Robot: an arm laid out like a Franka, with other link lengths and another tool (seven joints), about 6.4 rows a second.
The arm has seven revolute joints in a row. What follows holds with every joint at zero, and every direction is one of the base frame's. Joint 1 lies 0.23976 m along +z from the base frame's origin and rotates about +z. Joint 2 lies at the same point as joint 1 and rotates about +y. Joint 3 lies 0.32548 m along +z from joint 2 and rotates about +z. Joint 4 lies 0.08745 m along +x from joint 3 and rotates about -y. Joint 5 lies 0.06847 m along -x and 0.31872 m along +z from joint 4 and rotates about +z. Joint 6 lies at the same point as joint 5 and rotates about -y. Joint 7 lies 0.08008 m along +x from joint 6 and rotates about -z. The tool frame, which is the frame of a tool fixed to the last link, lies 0.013 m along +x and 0.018 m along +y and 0.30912 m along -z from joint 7; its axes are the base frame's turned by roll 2.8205, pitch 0 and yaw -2.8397 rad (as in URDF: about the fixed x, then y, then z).
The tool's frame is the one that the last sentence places.
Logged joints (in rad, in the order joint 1, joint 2, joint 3, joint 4, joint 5, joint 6, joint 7), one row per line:
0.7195 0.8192 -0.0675 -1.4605 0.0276 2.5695 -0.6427
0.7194 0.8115 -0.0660 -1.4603 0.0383 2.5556 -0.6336
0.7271 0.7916 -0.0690 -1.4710 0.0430 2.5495 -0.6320
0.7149 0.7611 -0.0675 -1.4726 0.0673 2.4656 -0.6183
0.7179 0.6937 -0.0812 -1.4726 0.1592 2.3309 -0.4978
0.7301 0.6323 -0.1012 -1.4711 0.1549 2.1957 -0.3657
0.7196 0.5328 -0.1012 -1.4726 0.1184 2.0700 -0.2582
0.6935 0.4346 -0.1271 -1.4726 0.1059 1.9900 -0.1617
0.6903 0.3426 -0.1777 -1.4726 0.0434 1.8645 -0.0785
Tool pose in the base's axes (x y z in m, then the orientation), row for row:
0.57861 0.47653 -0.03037 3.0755 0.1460 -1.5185
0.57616 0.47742 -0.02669 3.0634 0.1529 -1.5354
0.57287 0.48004 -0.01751 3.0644 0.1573 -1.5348
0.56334 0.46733 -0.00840 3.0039 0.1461 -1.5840
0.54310 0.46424 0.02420 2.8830 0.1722 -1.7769
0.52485 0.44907 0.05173 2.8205 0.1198 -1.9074
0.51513 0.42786 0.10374 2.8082 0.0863 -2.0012
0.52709 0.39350 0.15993 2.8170 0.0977 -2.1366
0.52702 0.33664 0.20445 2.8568 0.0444 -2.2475
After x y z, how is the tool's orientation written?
As angles about the fixed x, y, z axes (roll, pitch, yaw), in radians.
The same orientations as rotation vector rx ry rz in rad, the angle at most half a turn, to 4 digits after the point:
-2.2393 2.1149 0.2335
-2.2234 2.1332 0.2535
-2.2212 2.1297 0.2570
-2.2018 2.2086 0.3134
1.9658 -2.3646 -0.4776
1.7665 -2.4392 -0.5023
1.6343 -2.5083 -0.4938
1.4798 -2.6425 -0.5059
1.3183 -2.7276 -0.4207

